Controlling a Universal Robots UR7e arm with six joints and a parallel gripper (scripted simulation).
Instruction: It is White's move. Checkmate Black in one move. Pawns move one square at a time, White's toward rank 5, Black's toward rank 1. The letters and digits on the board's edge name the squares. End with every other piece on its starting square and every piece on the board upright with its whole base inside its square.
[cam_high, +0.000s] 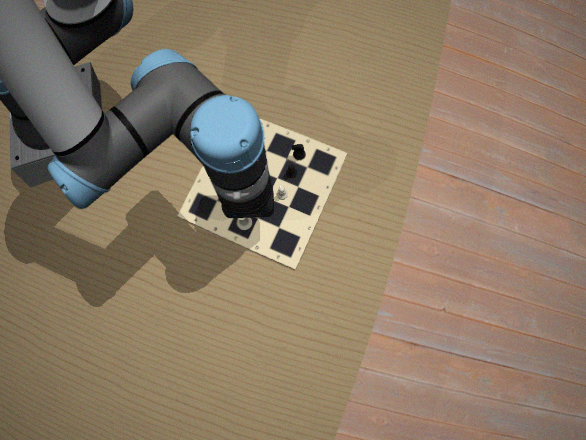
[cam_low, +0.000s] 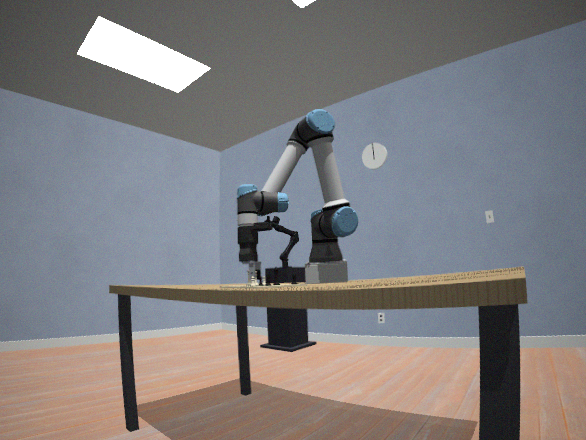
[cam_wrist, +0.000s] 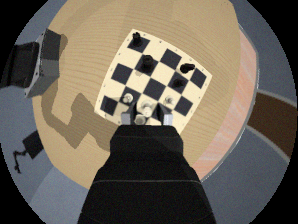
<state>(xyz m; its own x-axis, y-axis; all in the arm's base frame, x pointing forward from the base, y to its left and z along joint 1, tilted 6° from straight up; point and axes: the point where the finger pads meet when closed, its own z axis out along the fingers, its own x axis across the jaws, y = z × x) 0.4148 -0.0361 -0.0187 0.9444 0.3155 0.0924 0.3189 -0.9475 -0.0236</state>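
My hand is 4 cm to the right of the chessboard and 4 cm above it. Also, from my hand: dark chess piece (3 cm behind, 8 cm to the left, 1 cm below).
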